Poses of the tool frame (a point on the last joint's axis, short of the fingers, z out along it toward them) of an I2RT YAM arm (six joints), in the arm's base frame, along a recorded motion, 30 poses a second.
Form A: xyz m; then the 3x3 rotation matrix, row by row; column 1 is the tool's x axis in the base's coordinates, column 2 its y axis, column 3 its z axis. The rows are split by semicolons.
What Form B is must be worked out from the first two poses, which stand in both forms.
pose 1, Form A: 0.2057 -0.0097 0.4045; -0.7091 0.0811 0.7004; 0.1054 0.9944 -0.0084; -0.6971 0.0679 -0.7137
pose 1, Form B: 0.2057 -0.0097 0.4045 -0.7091 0.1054 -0.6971 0.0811 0.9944 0.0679
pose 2, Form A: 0.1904 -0.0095 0.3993; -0.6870 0.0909 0.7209; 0.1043 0.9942 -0.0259; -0.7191 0.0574 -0.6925
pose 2, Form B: 0.1904 -0.0095 0.3993 -0.6870 0.1043 -0.7191 0.0909 0.9942 0.0574
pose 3, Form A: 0.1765 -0.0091 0.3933; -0.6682 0.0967 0.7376; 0.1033 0.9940 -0.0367; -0.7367 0.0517 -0.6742
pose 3, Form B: 0.1765 -0.0091 0.3933 -0.6682 0.1033 -0.7367 0.0967 0.9940 0.0517
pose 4, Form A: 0.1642 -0.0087 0.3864; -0.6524 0.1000 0.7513; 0.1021 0.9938 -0.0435; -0.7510 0.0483 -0.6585
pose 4, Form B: 0.1642 -0.0087 0.3864 -0.6524 0.1021 -0.7510 0.1000 0.9938 0.0483
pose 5, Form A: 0.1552 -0.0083 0.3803; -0.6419 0.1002 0.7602; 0.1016 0.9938 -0.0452; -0.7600 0.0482 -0.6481
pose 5, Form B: 0.1552 -0.0083 0.3803 -0.6419 0.1016 -0.7600 0.1002 0.9938 0.0482
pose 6, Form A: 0.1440 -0.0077 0.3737; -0.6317 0.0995 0.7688; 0.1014 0.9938 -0.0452; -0.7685 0.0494 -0.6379
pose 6, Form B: 0.1440 -0.0077 0.3737 -0.6317 0.1014 -0.7685 0.0995 0.9938 0.0494
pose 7, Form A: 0.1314 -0.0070 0.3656; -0.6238 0.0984 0.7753; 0.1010 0.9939 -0.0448; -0.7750 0.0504 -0.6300
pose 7, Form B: 0.1314 -0.0070 0.3656 -0.6238 0.1010 -0.7750 0.0984 0.9939 0.0504
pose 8, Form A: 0.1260 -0.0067 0.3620; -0.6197 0.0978 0.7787; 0.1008 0.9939 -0.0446; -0.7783 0.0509 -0.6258
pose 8, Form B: 0.1260 -0.0067 0.3620 -0.6197 0.1008 -0.7783 0.0978 0.9939 0.0509
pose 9, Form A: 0.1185 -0.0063 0.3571; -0.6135 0.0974 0.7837; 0.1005 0.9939 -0.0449; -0.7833 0.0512 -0.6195
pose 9, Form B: 0.1185 -0.0063 0.3571 -0.6135 0.1005 -0.7833 0.0974 0.9939 0.0512
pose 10, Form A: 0.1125 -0.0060 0.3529; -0.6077 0.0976 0.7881; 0.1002 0.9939 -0.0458; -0.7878 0.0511 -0.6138
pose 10, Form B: 0.1125 -0.0060 0.3529 -0.6077 0.1002 -0.7878 0.0976 0.9939 0.0511
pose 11, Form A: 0.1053 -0.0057 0.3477; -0.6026 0.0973 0.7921; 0.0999 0.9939 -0.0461; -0.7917 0.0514 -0.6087
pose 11, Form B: 0.1053 -0.0057 0.3477 -0.6026 0.0999 -0.7917 0.0973 0.9939 0.0514
